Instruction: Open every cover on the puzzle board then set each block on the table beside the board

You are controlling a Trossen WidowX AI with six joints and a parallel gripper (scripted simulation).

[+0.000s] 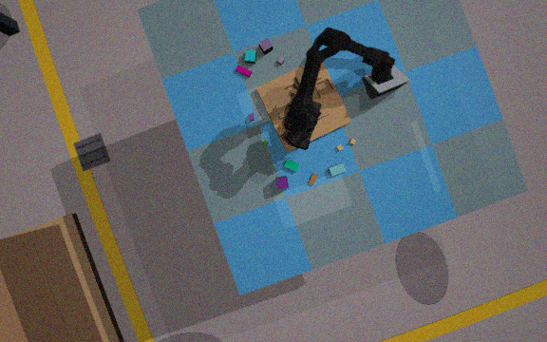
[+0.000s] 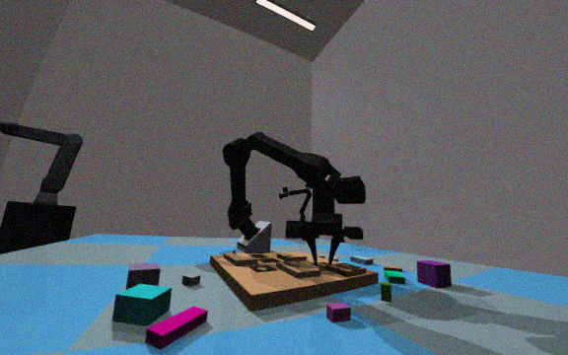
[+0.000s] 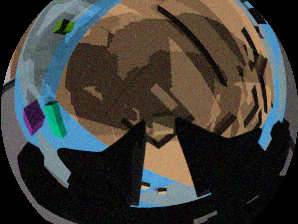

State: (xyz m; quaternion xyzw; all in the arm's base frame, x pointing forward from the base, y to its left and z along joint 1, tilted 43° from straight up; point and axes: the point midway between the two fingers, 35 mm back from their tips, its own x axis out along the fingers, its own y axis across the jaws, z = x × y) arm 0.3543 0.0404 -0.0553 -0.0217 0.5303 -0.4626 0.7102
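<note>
Now: gripper tip 30 cm to the left of the grey block, 1 cm past it and 1 cm above it. Round my gripper tip: lime block 18 cm ahead; green block 12 cm to the left, 11 cm ahead, 1 cm below; wooden bar 21 cm to the left, 5 cm ahead, 1 cm below.
</note>
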